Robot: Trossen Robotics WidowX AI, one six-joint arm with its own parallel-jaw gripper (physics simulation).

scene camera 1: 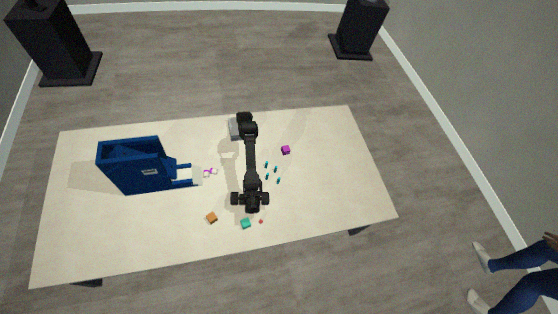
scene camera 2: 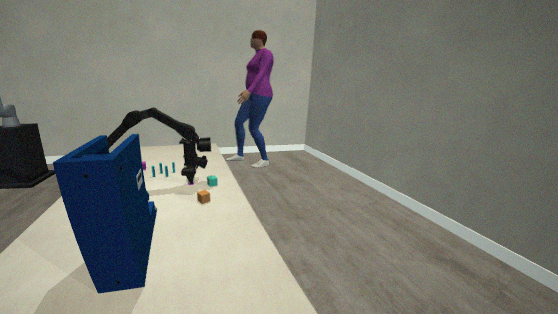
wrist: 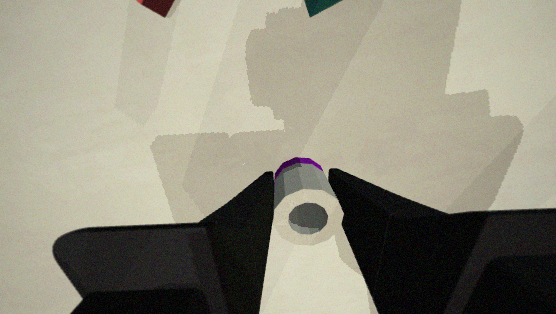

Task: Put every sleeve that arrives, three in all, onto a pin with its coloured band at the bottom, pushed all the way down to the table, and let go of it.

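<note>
My gripper point(scene camera 2: 190, 181) point(wrist: 300, 177) points down at the front part of the table and is shut on a grey-white sleeve point(wrist: 303, 187). That sleeve's open end faces the wrist camera, and its purple band is at the lower end, at or close to the table. Two more sleeves, one point(scene camera 1: 206, 174) and another point(scene camera 1: 214, 171), lie close together beside the blue feeder's chute, with magenta bands; how they are turned is too small to tell. Several thin teal pins point(scene camera 1: 267, 176) point(scene camera 2: 166, 171) stand upright in a group, all bare.
The tall blue feeder point(scene camera 1: 135, 167) point(scene camera 2: 107, 215) stands on the table point(scene camera 1: 90, 240) point(scene camera 2: 215, 260). A teal cube point(scene camera 1: 245, 223) point(scene camera 2: 212, 181) and a small red cube point(scene camera 1: 260, 221) are near the gripper. An orange cube point(scene camera 1: 211, 217) point(scene camera 2: 203, 196) and a magenta cube point(scene camera 1: 285, 149) are farther off.
</note>
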